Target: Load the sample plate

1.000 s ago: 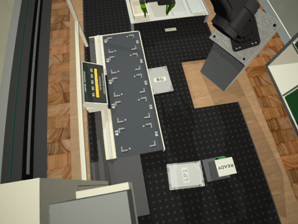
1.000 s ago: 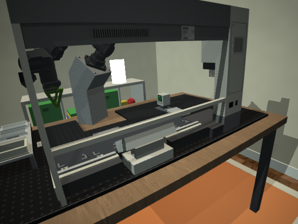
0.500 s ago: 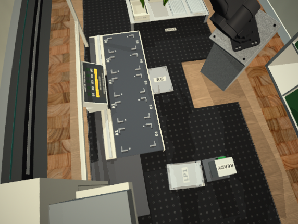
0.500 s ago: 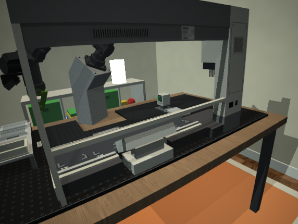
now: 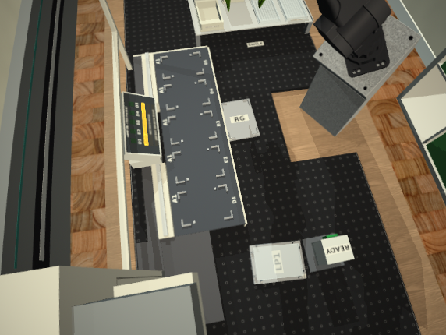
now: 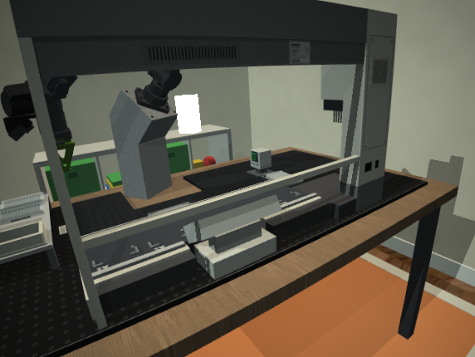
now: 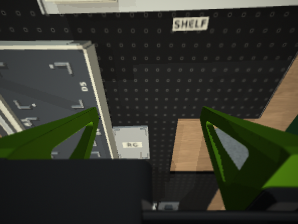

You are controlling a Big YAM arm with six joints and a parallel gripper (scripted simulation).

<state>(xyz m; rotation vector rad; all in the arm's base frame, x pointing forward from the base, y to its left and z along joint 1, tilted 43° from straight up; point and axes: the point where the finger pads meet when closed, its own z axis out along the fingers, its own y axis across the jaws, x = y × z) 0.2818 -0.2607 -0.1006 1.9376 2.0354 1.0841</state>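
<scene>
The sample plate lies 10 cm behind my hand, 17 cm to the right of it and 15 cm below it. Round my hand: shelf: 3 cm behind, 23 cm to the right, 16 cm below; then cream reservoir: 11 cm ahead, 13 cm to the right, 14 cm below; then shelf label: 7 cm behind, 7 cm to the right, 21 cm below.
</scene>
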